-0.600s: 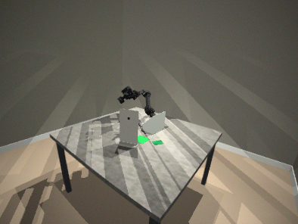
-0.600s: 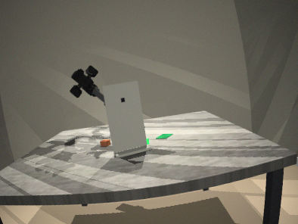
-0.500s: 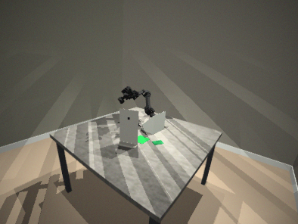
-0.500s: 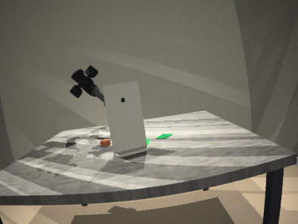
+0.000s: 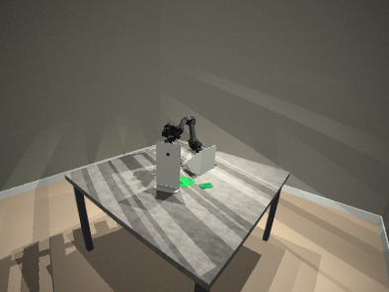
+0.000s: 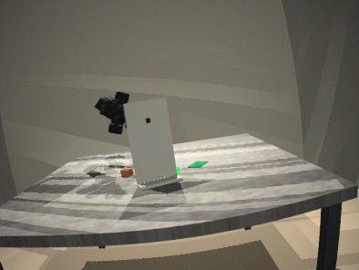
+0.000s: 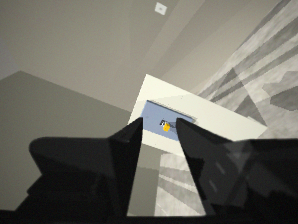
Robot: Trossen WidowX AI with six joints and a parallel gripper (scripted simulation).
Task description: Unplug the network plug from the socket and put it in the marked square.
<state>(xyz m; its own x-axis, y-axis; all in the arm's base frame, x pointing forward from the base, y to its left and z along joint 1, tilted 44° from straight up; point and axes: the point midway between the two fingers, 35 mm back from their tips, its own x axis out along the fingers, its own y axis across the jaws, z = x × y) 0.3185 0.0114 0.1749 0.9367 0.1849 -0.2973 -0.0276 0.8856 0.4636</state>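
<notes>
My gripper tip is 100 mm short of the yellow network plug, 90 mm to the right of it and 50 mm above it. The rest, counted from my gripper tip: green marked square: 30 mm behind, 140 mm to the left, 290 mm below; then upright white panel: 120 mm ahead, 100 mm to the left, 140 mm below.
</notes>
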